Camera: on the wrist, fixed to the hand. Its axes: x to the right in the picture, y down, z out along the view.
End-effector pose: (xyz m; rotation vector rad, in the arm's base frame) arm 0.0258 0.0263 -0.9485 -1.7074 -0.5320 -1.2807
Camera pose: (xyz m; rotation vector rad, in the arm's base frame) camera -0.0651 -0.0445 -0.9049 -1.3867 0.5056 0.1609
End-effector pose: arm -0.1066 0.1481 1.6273 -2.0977 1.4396 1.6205
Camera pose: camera 0.0064 0.0997 1.6360 0.1862 -2.4474 -1.2121
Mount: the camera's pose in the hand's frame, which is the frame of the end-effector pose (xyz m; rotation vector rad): 0.0185 -0.0525 -0.1099 0.2680 -0.2578 1.5938
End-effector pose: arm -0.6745 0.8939 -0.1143 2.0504 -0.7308 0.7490
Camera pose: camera -0.6520 1.0077 -0.0728 -1.3072 2.3797 -1.3110
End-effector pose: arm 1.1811 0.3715 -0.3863 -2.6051 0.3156 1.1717
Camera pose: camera 1.2856 0.3832 -0.3222 1.4217 -2.2364 -1.3830
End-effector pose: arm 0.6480 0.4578 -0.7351 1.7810 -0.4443 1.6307
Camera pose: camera 0.6040 0.5728 -0.7311 -1.2058 1.4906 -1.6025
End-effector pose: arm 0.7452 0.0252 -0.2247 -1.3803 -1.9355 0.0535
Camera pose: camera 0.7650 -0.0221 -0.1127 -2.3768 -0.4810 1.1948
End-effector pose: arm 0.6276 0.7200 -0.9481 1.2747 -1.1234 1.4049
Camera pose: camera 0.6587 0.8382 -0.9329 -0.4136 1.8395 -1.9596
